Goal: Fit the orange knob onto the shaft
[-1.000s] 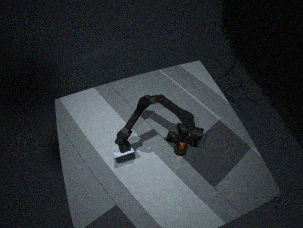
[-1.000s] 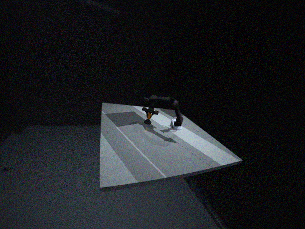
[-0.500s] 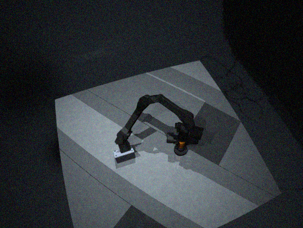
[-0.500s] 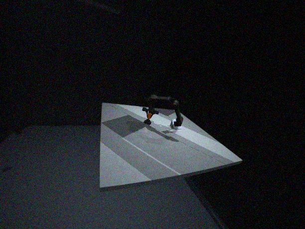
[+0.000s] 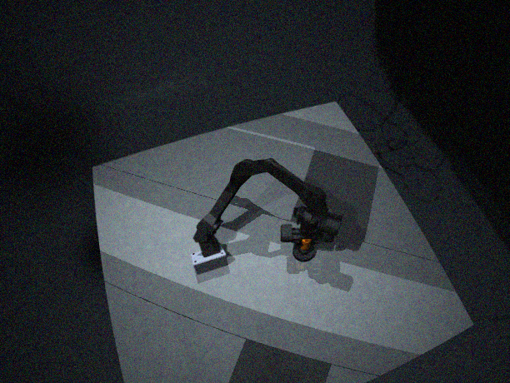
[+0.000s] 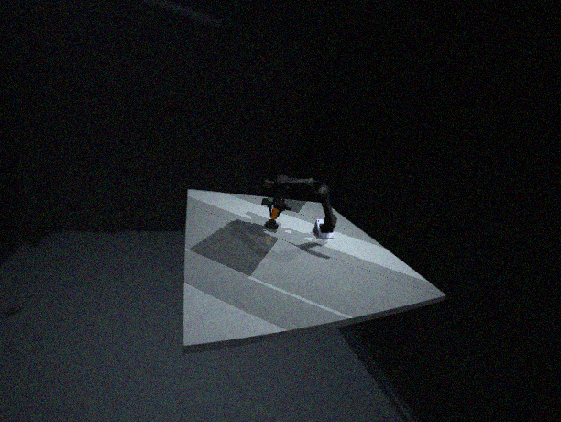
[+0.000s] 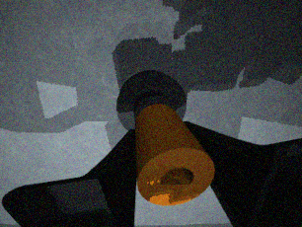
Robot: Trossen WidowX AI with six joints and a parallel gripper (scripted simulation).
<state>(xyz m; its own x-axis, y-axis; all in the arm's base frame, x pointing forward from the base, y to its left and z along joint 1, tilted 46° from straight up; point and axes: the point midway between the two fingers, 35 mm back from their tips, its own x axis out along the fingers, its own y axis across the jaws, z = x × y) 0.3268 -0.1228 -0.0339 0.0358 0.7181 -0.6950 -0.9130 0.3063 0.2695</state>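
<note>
My gripper tip is now 2 cm below the orange knob. Round my gripper tip: dark round pedestal 4 cm below.
</note>
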